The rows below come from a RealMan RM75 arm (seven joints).
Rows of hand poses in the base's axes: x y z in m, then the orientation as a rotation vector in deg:
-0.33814 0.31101 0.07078 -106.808 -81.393 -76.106
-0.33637 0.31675 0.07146 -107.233 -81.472 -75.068
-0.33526 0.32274 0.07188 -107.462 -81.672 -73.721
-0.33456 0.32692 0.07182 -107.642 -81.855 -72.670
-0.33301 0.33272 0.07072 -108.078 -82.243 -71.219
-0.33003 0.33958 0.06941 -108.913 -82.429 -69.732
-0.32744 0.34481 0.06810 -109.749 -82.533 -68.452
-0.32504 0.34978 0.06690 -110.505 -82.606 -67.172
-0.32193 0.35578 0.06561 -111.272 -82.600 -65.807
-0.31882 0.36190 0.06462 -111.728 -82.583 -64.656
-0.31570 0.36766 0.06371 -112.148 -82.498 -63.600
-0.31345 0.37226 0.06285 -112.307 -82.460 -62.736
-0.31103 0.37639 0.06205 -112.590 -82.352 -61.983
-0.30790 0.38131 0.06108 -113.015 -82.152 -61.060
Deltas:
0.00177 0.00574 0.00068 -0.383 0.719 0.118
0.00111 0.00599 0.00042 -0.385 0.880 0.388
0.00070 0.00418 -0.00006 -0.325 0.674 0.307
0.00155 0.00580 -0.00110 -0.653 0.876 0.335
0.00298 0.00686 -0.00131 -0.770 0.981 0.022
0.00259 0.00523 -0.00131 -0.705 0.861 -0.080
0.00240 0.00497 -0.00120 -0.646 0.867 -0.043
0.00311 0.00600 -0.00129 -0.622 0.952 -0.053
0.00311 0.00612 -0.00099 -0.409 0.807 0.070
0.00312 0.00576 -0.00091 -0.339 0.766 0.037
0.00225 0.00460 -0.00086 -0.187 0.619 0.156
0.00242 0.00413 -0.00080 -0.209 0.564 0.018
0.00313 0.00492 -0.00097 -0.268 0.714 -0.052

